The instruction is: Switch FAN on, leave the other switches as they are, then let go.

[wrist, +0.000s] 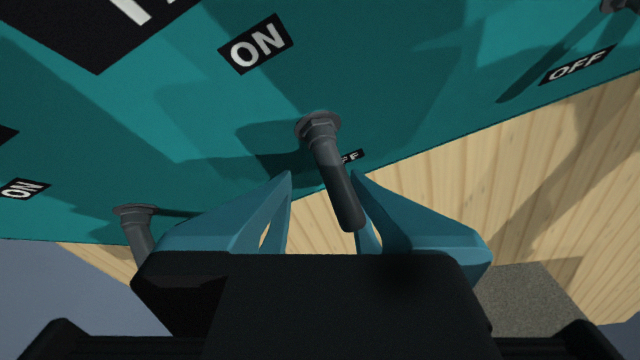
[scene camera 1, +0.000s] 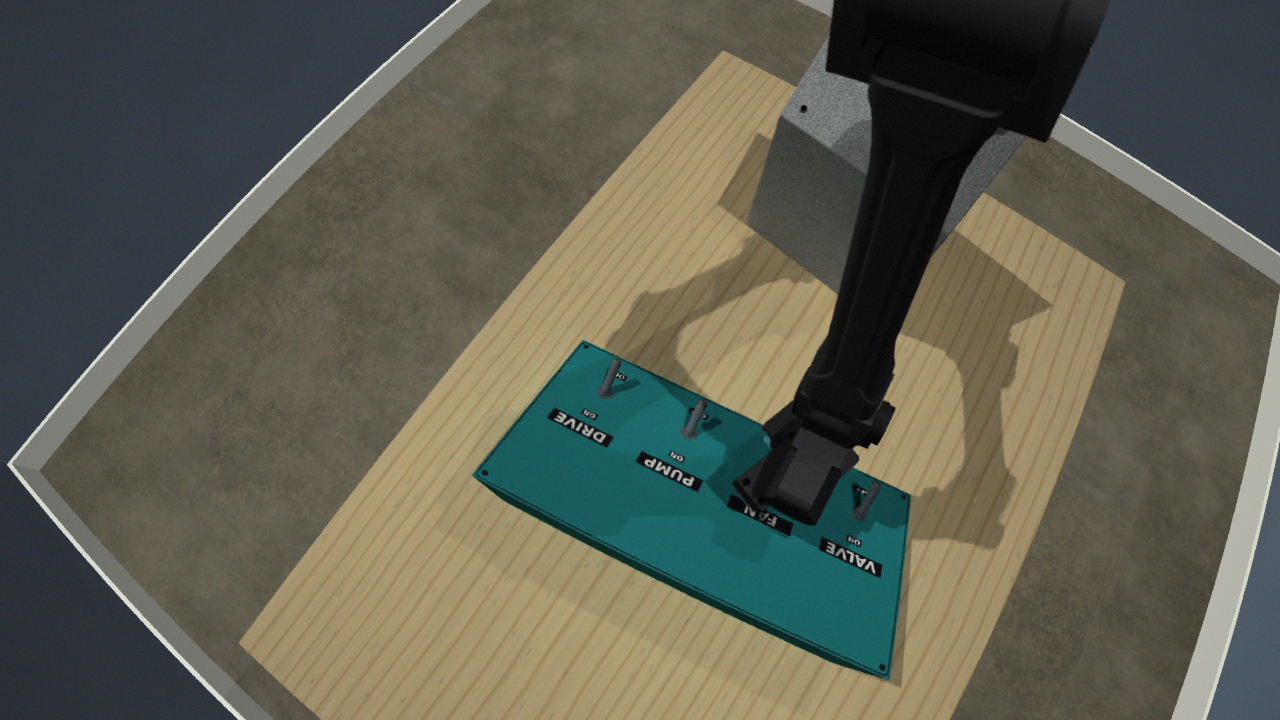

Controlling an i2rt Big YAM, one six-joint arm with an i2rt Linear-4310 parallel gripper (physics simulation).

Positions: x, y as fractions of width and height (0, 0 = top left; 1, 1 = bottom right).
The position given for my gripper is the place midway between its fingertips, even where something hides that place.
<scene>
I see my gripper (wrist: 0.50, 0.50) and a teal switch panel (scene camera 1: 0.48, 0.65).
The teal switch panel is seen too in the wrist view (wrist: 0.19, 0.33).
</scene>
